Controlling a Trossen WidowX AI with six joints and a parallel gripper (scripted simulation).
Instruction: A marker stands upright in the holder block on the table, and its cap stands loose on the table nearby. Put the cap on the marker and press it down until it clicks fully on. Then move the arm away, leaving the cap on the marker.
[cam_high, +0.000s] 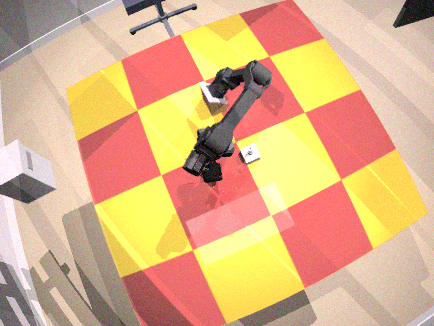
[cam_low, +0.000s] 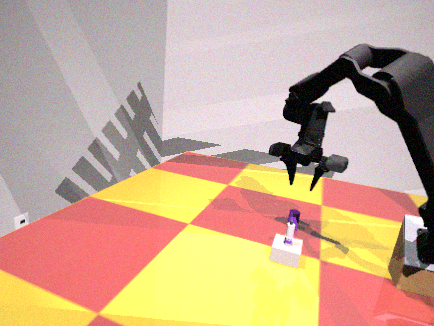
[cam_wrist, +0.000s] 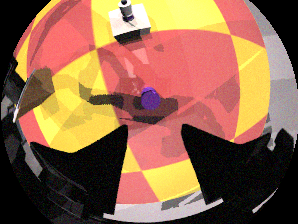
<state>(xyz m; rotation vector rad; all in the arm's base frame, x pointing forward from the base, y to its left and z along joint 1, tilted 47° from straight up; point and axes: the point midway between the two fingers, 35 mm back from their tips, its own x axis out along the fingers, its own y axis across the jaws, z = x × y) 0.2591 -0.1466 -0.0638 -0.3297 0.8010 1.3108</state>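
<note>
The purple cap is 90 mm below my gripper tip and 10 mm to the left of it. Also, from my gripper tip: white holder block 150 mm to the left, 100 mm below, 10 mm ahead.
</note>
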